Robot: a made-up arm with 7 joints. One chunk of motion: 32 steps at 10 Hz.
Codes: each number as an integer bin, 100 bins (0 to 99) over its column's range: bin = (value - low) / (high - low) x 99, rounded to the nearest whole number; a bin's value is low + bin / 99 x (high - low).
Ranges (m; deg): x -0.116..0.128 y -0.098..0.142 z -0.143..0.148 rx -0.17..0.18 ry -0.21..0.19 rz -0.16..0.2
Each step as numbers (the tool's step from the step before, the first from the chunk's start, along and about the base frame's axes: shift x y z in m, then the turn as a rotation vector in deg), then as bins.
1 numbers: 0.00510 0.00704 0.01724 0.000 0.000 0.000
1 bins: 49 43 55 48 52 44
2 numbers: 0.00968 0.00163 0.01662 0.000 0.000 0.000
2 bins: 51 41 54 48 52 44
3 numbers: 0.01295 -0.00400 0.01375 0.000 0.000 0.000
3 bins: 52 39 53 48 52 44
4 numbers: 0.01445 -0.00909 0.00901 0.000 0.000 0.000
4 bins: 53 37 52 48 52 44
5 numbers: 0.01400 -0.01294 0.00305 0.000 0.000 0.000
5 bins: 53 35 50 48 52 44
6 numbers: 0.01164 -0.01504 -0.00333 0.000 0.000 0.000
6 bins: 52 34 48 48 52 44
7 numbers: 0.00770 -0.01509 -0.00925 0.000 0.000 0.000
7 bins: 50 34 46 48 52 44
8 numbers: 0.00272 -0.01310 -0.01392 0.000 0.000 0.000
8 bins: 48 35 44 48 52 44
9 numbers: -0.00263 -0.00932 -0.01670 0.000 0.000 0.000
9 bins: 46 37 43 48 52 44
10 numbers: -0.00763 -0.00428 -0.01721 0.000 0.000 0.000
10 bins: 44 39 43 48 52 44
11 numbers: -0.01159 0.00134 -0.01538 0.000 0.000 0.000
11 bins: 42 41 43 48 52 44
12 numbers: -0.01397 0.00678 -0.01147 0.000 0.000 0.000
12 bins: 41 43 45 48 52 44
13 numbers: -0.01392 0.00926 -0.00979 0.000 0.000 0.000
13 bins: 41 44 45 48 52 44
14 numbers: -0.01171 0.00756 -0.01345 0.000 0.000 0.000
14 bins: 42 44 44 48 52 44
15 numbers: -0.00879 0.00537 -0.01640 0.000 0.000 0.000
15 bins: 43 43 43 48 52 44
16 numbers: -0.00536 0.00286 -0.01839 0.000 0.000 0.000
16 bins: 45 42 42 48 52 44
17 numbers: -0.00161 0.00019 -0.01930 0.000 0.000 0.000
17 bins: 46 41 42 48 52 44
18 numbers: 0.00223 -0.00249 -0.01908 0.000 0.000 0.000
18 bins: 48 39 42 48 52 44
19 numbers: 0.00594 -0.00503 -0.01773 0.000 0.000 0.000
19 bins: 49 38 43 48 52 44
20 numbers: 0.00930 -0.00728 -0.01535 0.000 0.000 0.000
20 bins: 51 37 43 48 52 44
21 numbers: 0.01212 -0.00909 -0.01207 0.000 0.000 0.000
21 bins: 52 37 45 48 52 44
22 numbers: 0.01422 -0.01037 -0.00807 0.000 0.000 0.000
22 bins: 53 36 46 48 52 44
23 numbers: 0.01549 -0.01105 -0.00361 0.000 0.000 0.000
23 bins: 53 36 47 48 52 44
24 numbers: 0.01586 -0.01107 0.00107 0.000 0.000 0.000
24 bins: 54 36 49 48 52 44
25 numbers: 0.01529 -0.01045 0.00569 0.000 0.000 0.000
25 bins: 53 36 51 48 52 44
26 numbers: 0.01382 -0.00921 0.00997 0.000 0.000 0.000
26 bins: 53 37 52 48 52 44
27 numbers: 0.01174 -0.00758 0.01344 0.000 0.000 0.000
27 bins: 52 37 53 48 52 44
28 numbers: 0.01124 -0.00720 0.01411 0.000 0.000 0.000
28 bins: 52 37 53 48 52 44
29 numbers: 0.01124 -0.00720 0.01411 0.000 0.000 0.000
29 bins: 52 37 53 48 52 44
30 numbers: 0.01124 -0.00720 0.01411 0.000 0.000 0.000
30 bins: 52 37 53 48 52 44
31 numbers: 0.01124 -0.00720 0.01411 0.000 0.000 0.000
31 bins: 52 37 53 48 52 44
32 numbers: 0.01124 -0.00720 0.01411 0.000 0.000 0.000
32 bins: 52 37 53 48 52 44
